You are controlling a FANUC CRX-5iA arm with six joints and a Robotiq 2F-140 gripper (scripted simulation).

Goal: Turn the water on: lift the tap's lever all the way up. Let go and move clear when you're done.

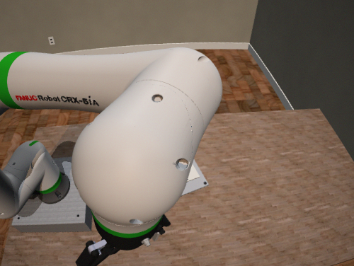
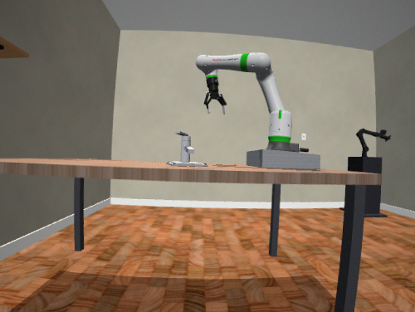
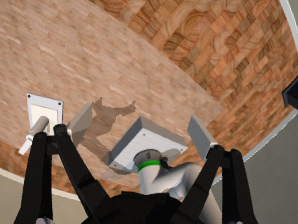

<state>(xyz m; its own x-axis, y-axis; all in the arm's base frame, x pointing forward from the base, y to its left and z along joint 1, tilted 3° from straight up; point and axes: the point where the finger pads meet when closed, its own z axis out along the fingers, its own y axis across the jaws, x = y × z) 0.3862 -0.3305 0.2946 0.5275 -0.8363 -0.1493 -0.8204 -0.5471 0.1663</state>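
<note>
My hand is 17 cm short of the lever, 53 cm to the right of it and 25 cm above it. From my hand the other things lie so: tap: 16 cm ahead, 50 cm to the left, 30 cm below.
</note>
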